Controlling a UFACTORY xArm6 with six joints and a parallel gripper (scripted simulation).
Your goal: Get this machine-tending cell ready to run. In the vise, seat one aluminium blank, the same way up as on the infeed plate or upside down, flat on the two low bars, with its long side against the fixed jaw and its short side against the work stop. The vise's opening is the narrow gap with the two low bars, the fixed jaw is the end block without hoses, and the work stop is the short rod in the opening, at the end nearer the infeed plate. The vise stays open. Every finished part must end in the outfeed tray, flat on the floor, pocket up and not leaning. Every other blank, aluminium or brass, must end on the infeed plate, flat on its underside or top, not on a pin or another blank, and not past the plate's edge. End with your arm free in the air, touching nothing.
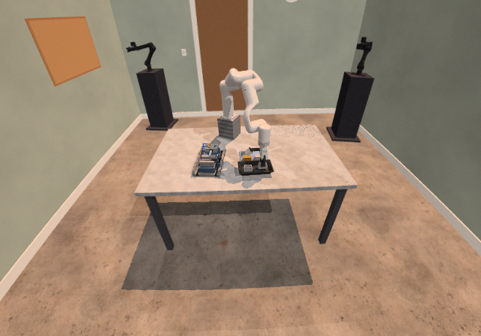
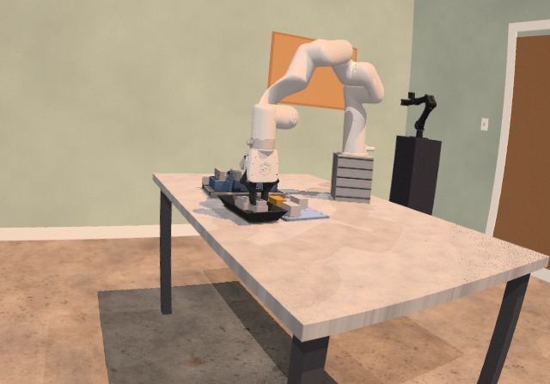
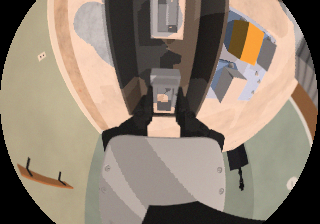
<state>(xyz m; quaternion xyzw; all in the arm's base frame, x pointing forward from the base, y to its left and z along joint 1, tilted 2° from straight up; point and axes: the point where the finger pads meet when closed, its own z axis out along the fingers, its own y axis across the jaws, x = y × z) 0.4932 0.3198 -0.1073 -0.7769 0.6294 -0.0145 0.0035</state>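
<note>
Now: the brass blank 10 cm behind my hand, 12 cm to the right of it and 4 cm below it. Also, from my hand: blue vise (4 cm behind, 39 cm to the right, 3 cm below).
</note>
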